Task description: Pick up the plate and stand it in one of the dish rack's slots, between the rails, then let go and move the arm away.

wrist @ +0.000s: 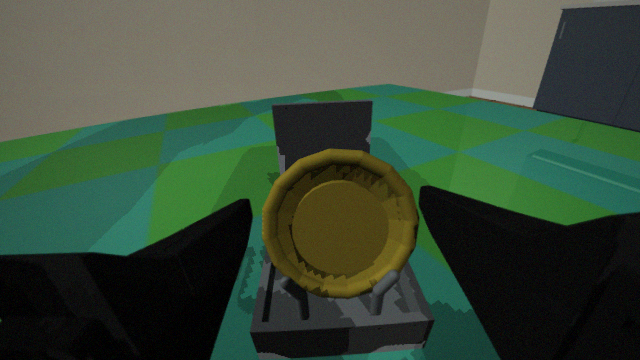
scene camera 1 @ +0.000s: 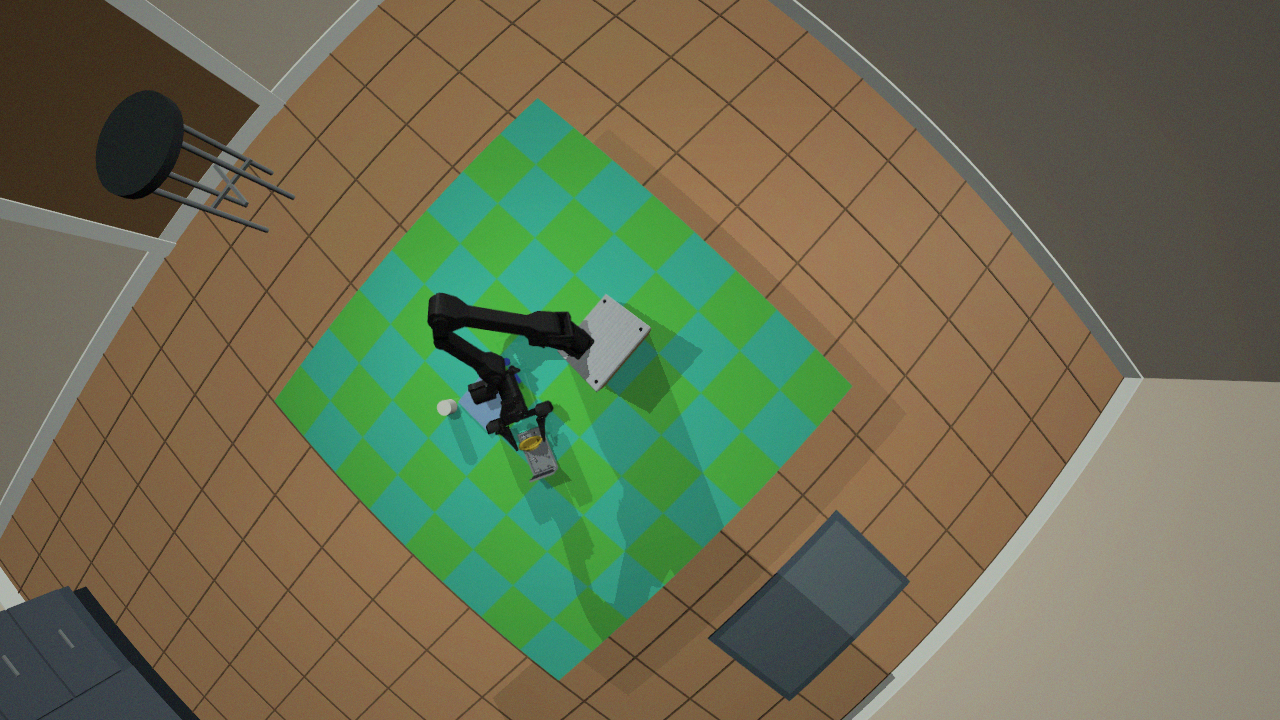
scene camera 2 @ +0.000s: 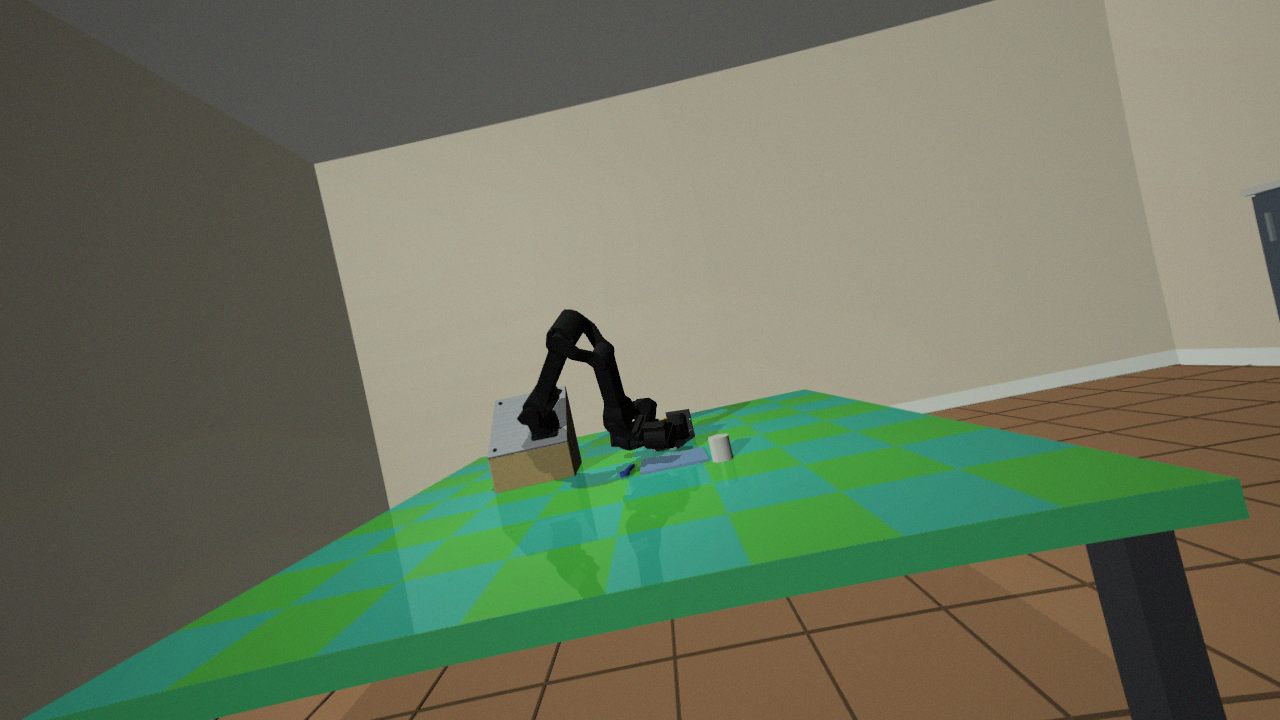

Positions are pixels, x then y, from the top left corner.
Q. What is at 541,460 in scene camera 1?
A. A grey dish rack.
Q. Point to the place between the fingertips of my gripper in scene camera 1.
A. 531,446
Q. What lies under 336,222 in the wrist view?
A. A yellow plate.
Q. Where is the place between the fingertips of my gripper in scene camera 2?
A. At 667,426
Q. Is my gripper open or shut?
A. Open.
